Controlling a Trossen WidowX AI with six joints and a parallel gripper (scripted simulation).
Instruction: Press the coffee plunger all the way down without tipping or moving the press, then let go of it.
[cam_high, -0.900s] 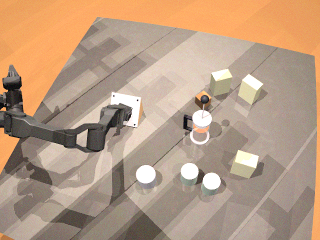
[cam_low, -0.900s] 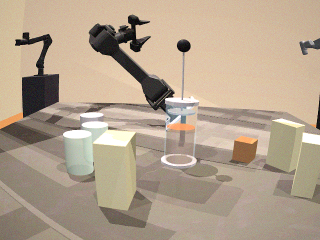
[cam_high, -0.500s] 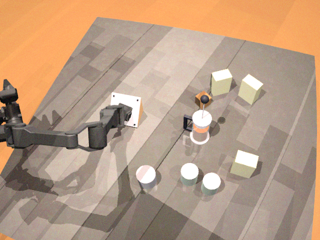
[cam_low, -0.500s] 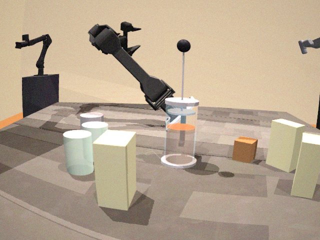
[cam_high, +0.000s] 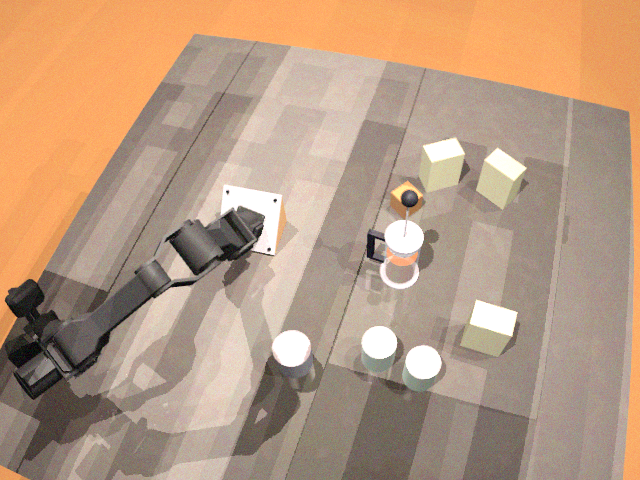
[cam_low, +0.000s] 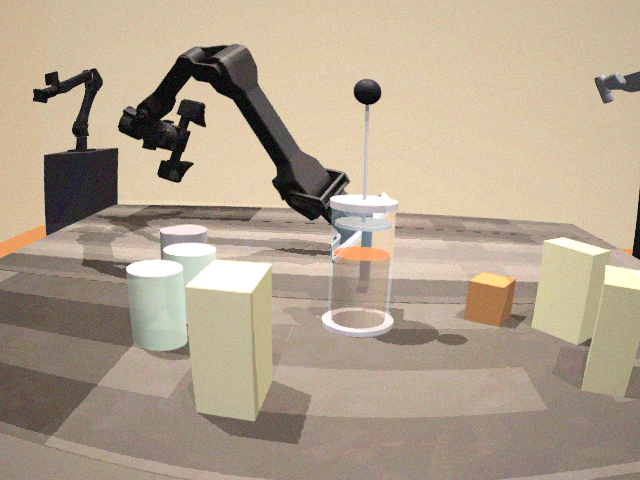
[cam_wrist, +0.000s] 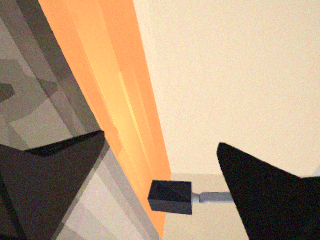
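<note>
Right now my gripper tip is 60 cm short of the coffee press, 42 cm to the right of it and 4 cm above it. Round my gripper tip: orange cube 58 cm to the left, 58 cm ahead, 14 cm below.
</note>
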